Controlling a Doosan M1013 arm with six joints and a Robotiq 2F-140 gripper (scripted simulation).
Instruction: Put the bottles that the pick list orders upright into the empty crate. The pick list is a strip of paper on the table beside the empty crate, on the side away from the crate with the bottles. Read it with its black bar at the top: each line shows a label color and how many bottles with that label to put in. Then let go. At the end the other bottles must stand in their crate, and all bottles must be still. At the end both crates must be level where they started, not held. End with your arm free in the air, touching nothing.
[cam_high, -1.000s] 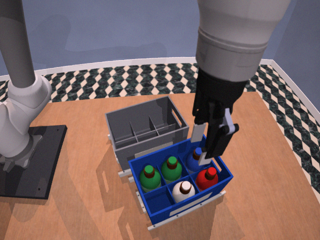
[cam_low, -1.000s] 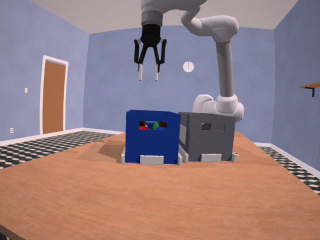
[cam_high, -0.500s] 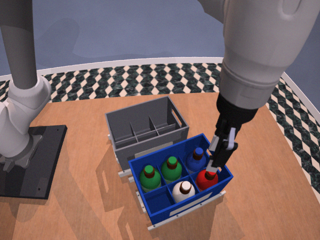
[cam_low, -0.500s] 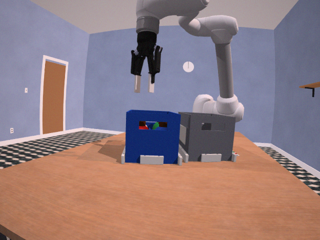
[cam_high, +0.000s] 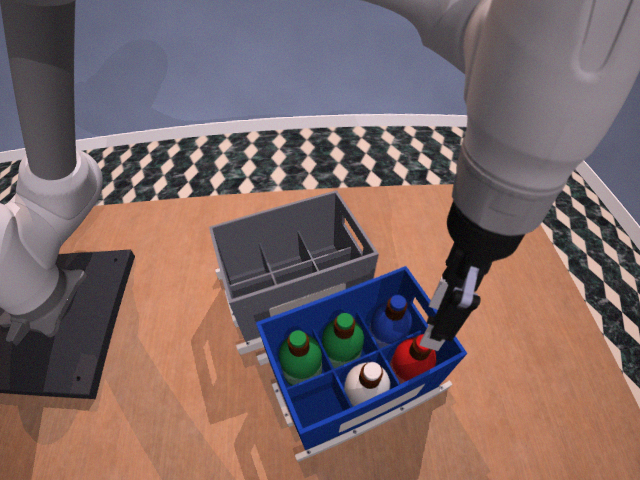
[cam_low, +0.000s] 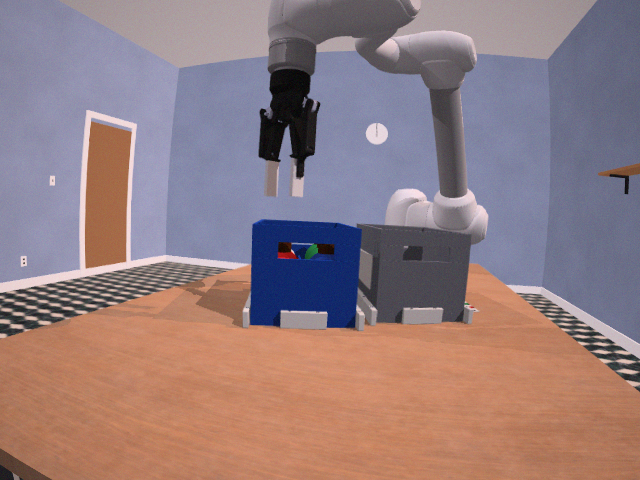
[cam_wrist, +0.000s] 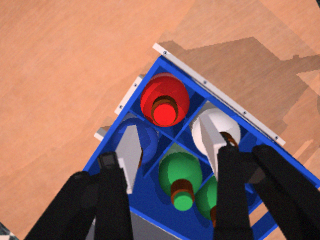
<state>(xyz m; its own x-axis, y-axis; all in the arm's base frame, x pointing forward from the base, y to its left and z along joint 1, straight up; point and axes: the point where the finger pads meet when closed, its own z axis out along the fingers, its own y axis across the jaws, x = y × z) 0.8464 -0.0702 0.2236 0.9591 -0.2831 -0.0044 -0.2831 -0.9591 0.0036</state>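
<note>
My hand is 17 cm above the red bottle. Round my hand: white bottle: 17 cm below, 8 cm behind, 5 cm to the right; then blue crate: 17 cm below, 10 cm behind; then blue bottle: 17 cm below, 8 cm to the left, 4 cm behind.
</note>
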